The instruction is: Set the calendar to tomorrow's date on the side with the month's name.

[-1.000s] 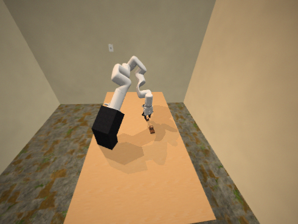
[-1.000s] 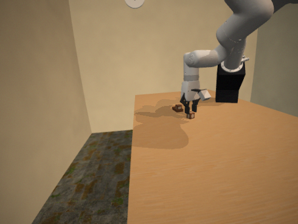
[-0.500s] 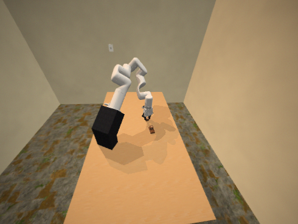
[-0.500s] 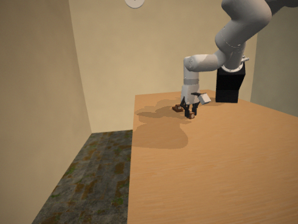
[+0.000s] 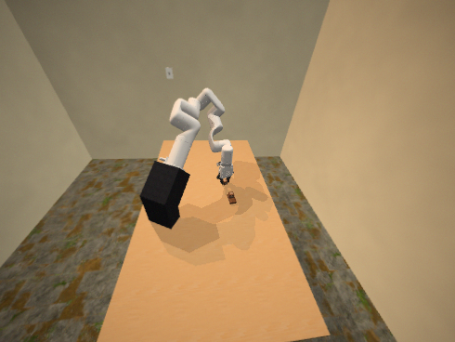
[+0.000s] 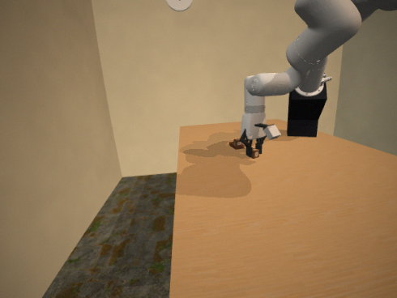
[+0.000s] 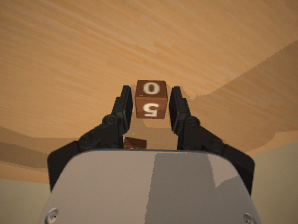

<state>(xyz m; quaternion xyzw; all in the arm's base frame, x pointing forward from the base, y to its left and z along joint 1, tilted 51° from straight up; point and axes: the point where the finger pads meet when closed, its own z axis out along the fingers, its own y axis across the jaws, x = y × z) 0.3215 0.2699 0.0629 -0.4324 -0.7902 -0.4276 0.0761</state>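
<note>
My hand is 1 cm above the brown digit cube.
</note>
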